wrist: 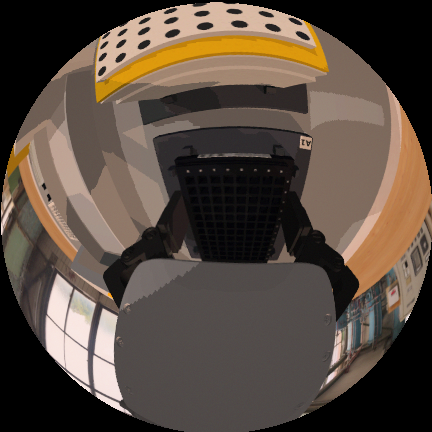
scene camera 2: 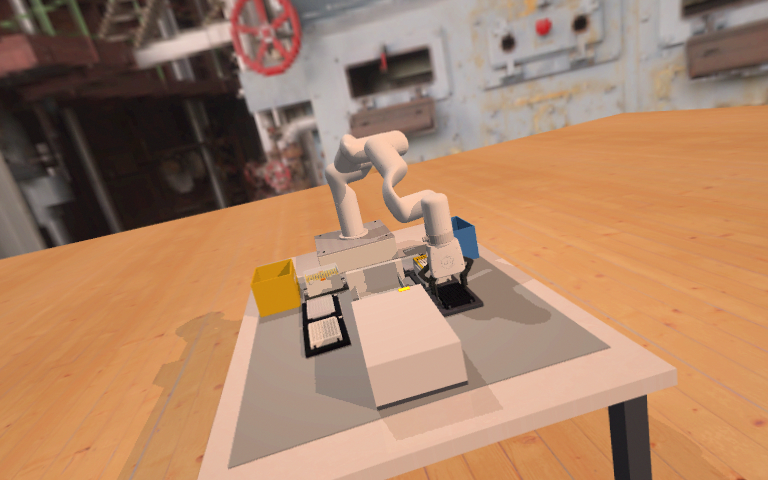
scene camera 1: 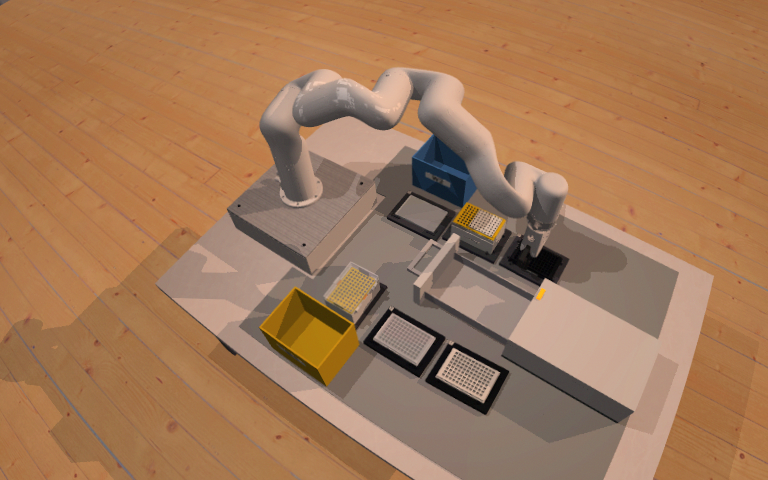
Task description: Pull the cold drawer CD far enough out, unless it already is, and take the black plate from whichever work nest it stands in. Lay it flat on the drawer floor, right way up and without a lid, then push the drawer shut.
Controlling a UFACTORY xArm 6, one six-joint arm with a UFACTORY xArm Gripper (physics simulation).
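Places are measured from the arm's base along level axes (x ahead, y right, z down), in metres.
Pixels of known places: gripper, fingertip midpoint: (wrist: 234, 203) (scene camera 2: 450, 291) (scene camera 1: 528, 255); arm's base, origin of the base link: (scene camera 2: 353, 235) (scene camera 1: 301, 191).
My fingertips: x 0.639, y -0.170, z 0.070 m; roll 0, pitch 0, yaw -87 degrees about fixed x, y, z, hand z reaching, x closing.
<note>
Ahead of a thing's pixels: the offset from my fingertips to its top centre. "*": to the spot under its first point.
The black plate {dz -0.007, dx +0.023, dy +0.001 m} (scene camera 1: 548, 264) (scene camera 2: 455, 295) (wrist: 235, 210) lies flat, wells up and without a lid, in the black work nest {dz -0.003, dx +0.022, dy +0.002 m} (scene camera 1: 509, 264) (scene camera 2: 472, 304) (wrist: 240, 137) labelled A1. My gripper (scene camera 1: 532, 257) (scene camera 2: 451, 285) (wrist: 234, 203) points down and is shut on the plate, one finger on each long side. The plate shows no clear gap above the nest. The drawer CD (scene camera 1: 481, 297) (scene camera 2: 379, 277) stands pulled out of its pale housing {* dz -0.082, dx +0.207, dy +0.197 m} (scene camera 1: 583, 333) (scene camera 2: 407, 333). Its floor shows no plate in scene camera 1. The housing hides part of the drawer in scene camera 2.
A yellow-and-white tip rack {dz -0.057, dx -0.157, dy +0.000 m} (scene camera 1: 478, 223) (wrist: 215, 50) stands beside nest A1. Behind it are a blue bin {dz -0.101, dx -0.325, dy -0.143 m} (scene camera 1: 436, 178) (scene camera 2: 464, 237) and a flat grey piece {dz -0.001, dx -0.329, dy +0.017 m} (scene camera 1: 421, 213). Across the drawer are two light plates {dz -0.007, dx -0.169, dy +0.380 m} (scene camera 1: 404, 338) {dz -0.007, dx +0.009, dy +0.385 m} (scene camera 1: 468, 373), a clear-covered rack {dz -0.058, dx -0.341, dy +0.348 m} (scene camera 1: 353, 288) and a yellow bin {dz -0.101, dx -0.352, dy +0.507 m} (scene camera 1: 308, 333) (scene camera 2: 277, 288).
</note>
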